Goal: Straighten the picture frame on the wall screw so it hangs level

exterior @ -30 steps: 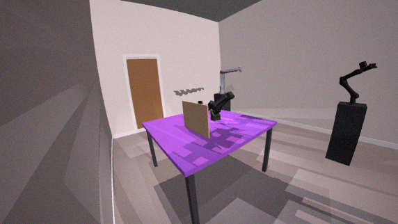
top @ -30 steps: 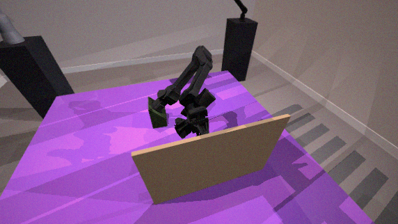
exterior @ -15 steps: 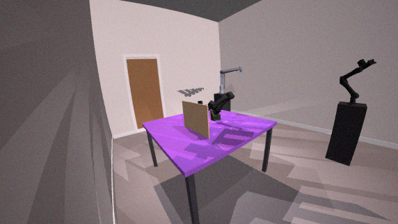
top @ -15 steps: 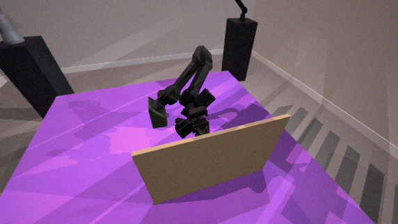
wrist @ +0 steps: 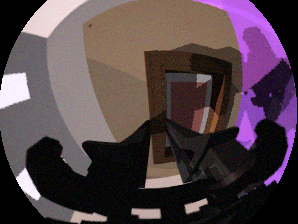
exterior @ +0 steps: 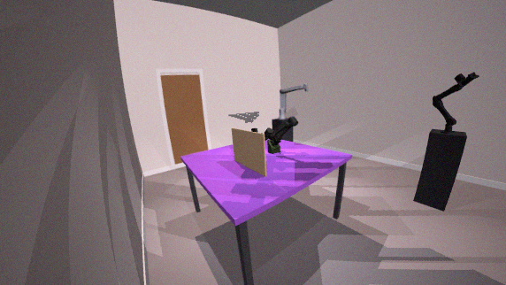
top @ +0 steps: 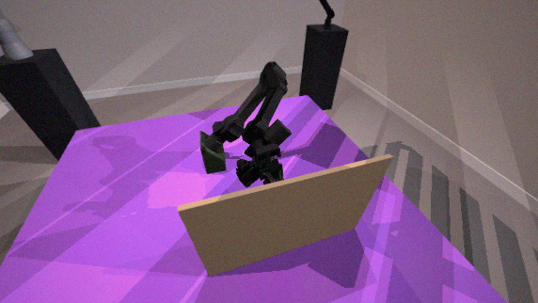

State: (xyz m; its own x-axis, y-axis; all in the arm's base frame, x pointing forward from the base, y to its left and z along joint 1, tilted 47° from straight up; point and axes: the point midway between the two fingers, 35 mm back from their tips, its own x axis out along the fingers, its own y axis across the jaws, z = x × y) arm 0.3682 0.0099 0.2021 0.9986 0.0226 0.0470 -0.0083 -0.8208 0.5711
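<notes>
My gripper tip is now 1 cm short of the picture frame, 1 cm to the right of it and 5 cm above it. The rest, counted from my gripper tip: wall panel (2 cm ahead, 2 cm to the left, 7 cm below).
</notes>
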